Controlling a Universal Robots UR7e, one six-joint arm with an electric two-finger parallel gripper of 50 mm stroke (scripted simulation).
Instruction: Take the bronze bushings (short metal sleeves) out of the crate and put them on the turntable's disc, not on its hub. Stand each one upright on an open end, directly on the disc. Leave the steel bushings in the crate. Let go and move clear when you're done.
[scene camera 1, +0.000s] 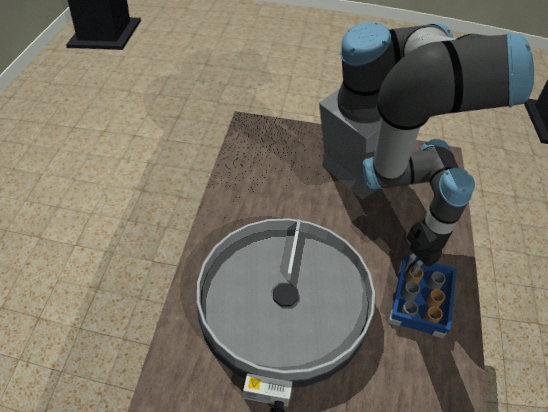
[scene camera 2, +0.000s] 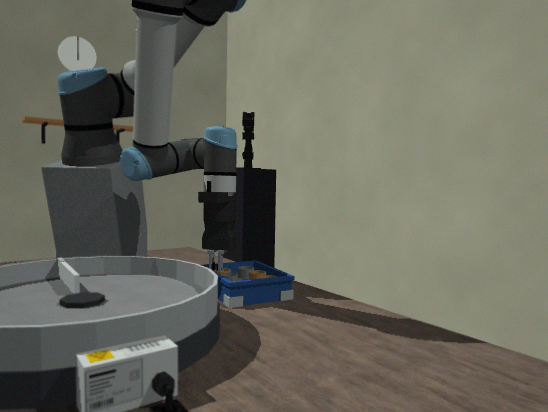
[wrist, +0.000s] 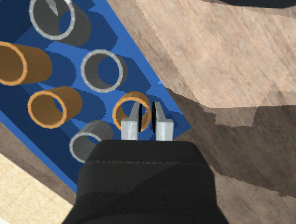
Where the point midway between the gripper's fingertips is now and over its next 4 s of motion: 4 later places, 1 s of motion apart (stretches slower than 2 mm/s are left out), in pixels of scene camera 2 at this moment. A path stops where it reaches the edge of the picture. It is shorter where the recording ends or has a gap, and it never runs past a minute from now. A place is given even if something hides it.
My gripper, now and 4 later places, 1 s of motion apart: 215, 278; 216, 259; 216, 229; 208, 228; 176, 231
